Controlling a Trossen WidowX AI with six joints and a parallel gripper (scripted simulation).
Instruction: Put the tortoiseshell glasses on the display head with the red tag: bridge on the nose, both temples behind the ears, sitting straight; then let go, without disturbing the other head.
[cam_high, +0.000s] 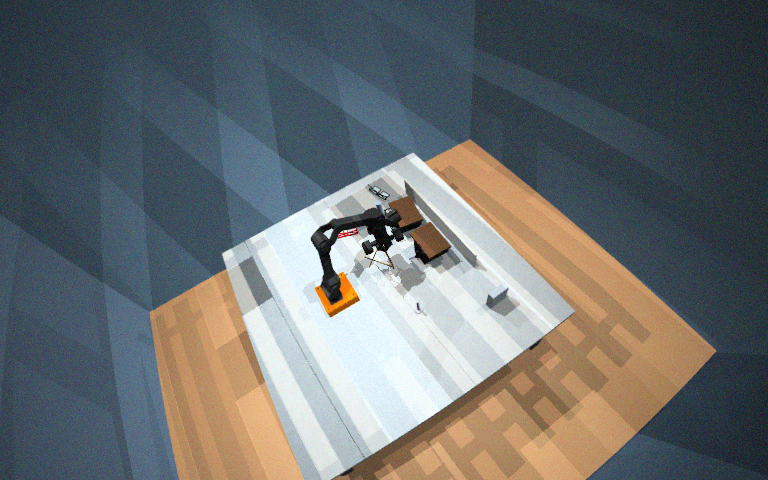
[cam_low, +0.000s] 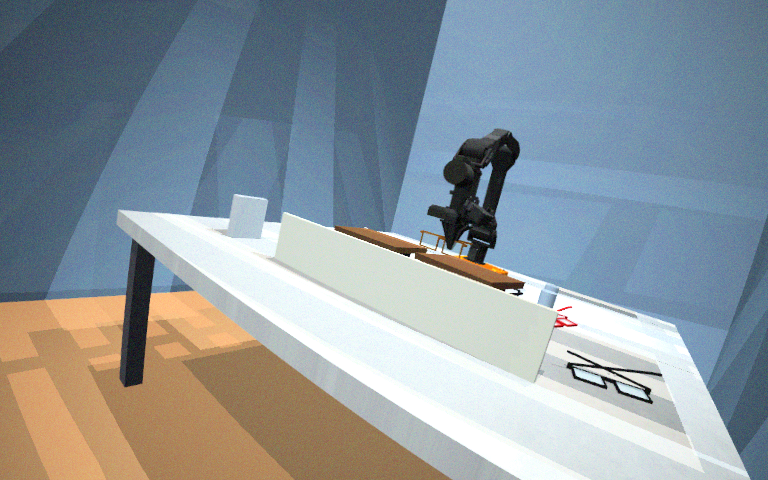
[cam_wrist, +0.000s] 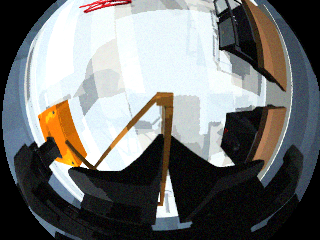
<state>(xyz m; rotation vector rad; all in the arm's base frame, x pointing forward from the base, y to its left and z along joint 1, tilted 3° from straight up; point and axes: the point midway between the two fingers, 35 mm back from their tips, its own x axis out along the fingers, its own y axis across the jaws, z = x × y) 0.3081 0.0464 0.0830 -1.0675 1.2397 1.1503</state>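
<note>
Now: gripper tip 10 mm past the small peg, 290 mm to the left of it and 80 mm above it. Round my gripper tip: grey box: 300 mm ahead, 450 mm to the right, 50 mm below; then long white panel: 320 mm ahead, 40 mm to the left, 50 mm below.
</note>
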